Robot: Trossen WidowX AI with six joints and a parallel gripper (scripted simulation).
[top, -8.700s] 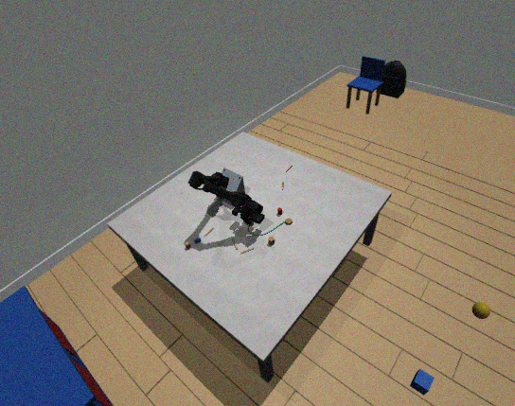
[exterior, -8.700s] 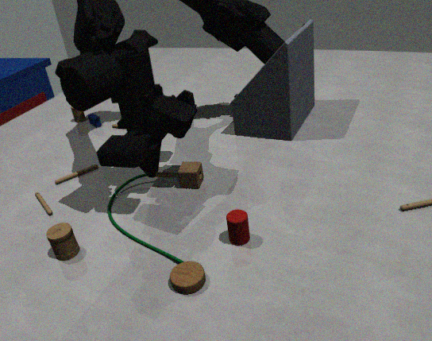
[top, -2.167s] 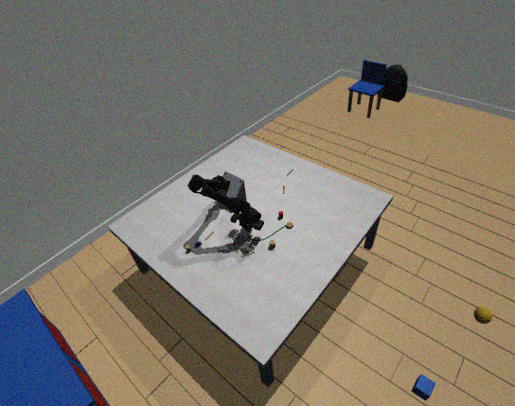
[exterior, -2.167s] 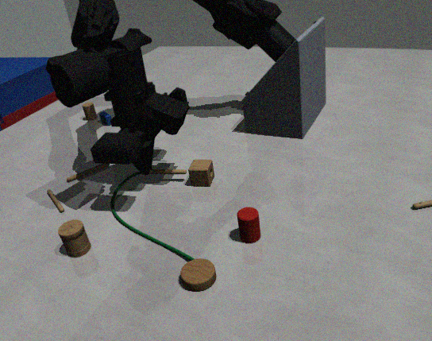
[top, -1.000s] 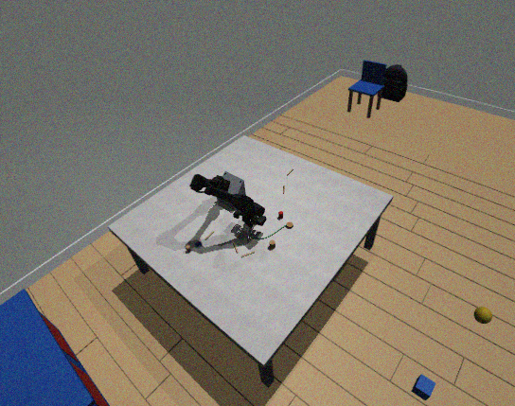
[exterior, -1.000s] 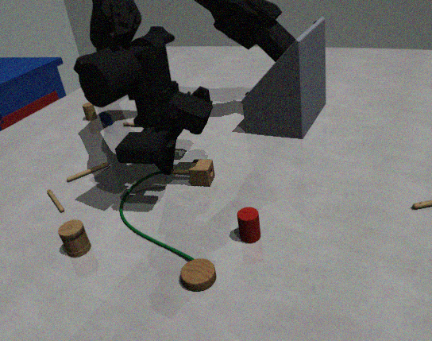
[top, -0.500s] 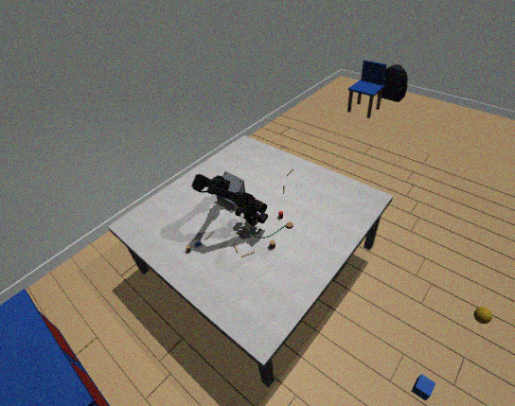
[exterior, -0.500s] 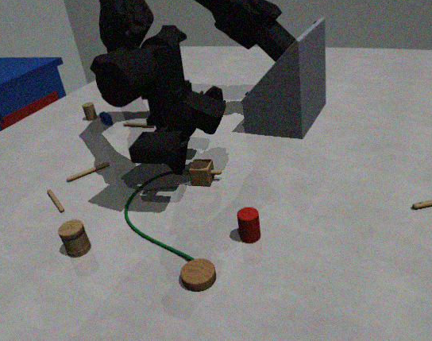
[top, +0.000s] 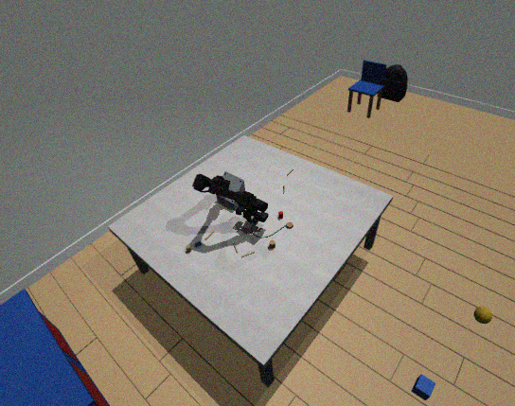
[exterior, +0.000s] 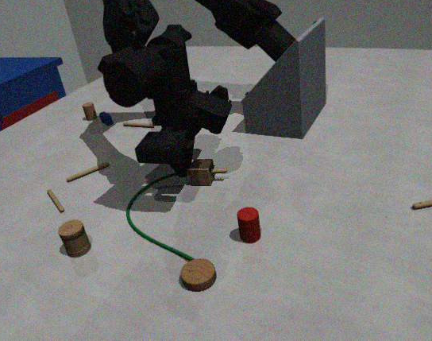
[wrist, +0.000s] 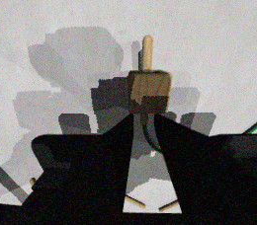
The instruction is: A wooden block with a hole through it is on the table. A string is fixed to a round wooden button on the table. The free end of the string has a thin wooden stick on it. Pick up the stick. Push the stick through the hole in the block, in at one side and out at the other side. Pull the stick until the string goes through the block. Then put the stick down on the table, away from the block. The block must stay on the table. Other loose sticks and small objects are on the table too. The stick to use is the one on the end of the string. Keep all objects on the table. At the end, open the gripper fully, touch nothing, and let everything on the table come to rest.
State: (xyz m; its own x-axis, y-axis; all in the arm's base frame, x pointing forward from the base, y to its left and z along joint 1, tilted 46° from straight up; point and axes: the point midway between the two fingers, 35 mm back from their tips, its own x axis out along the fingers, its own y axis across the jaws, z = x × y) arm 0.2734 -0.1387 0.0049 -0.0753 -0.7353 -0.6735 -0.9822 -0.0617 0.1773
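Right now the wooden block is 3 cm to the left of my gripper tip. From my gripper tip the other things lie so: red cylinder: 14 cm to the left, 10 cm ahead, 1 cm above; then blue piece: 29 cm to the right, 18 cm behind; then round wooden button: 19 cm ahead, 11 cm to the left, 1 cm below.
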